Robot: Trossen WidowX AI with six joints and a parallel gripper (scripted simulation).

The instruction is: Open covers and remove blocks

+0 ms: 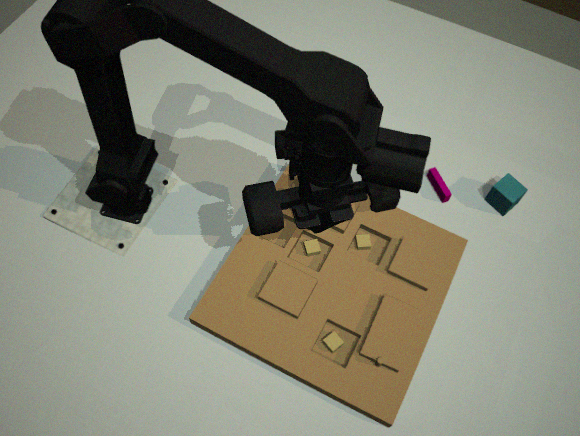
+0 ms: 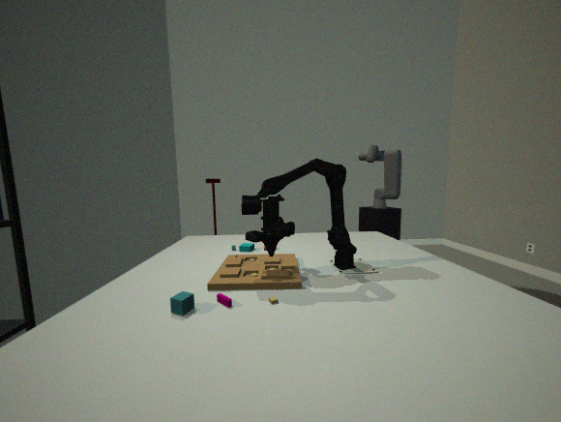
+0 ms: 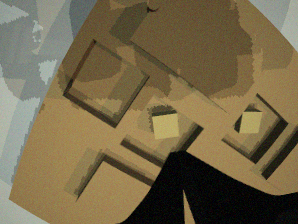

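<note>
Now: gripper tip 50 mm short of the tan puzzle board, 30 mm to the left of it and 50 mm above it. The rest, counted from my gripper tip: orange block 60 mm behind, 320 mm to the right, 60 mm below; then teal cube 280 mm ahead, 160 mm to the left, 50 mm below; then magenta bar 170 mm ahead, 160 mm to the left, 60 mm below.
</note>
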